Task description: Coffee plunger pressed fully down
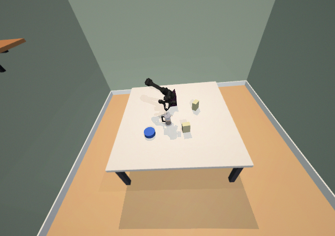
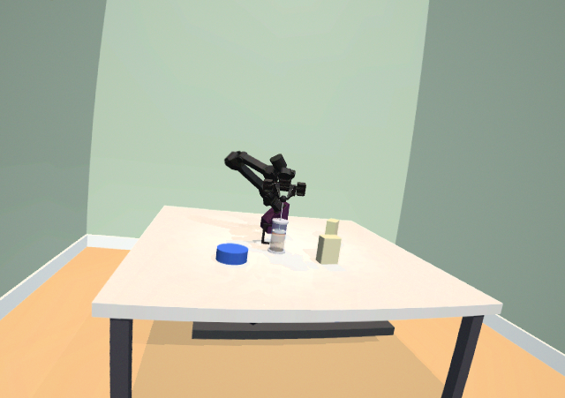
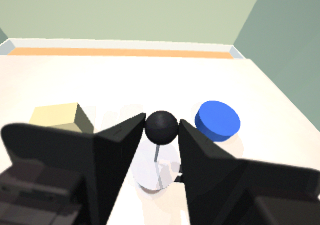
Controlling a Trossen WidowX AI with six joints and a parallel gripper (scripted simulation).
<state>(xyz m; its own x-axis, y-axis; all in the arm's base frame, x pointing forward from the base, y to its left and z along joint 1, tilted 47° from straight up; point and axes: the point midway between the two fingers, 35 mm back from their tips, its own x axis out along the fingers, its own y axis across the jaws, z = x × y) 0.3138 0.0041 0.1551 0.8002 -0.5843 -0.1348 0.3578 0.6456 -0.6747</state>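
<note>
Now: the glass coffee press 120 mm below my gripper tip, 20 mm behind it and 10 mm to the right of it.
</note>
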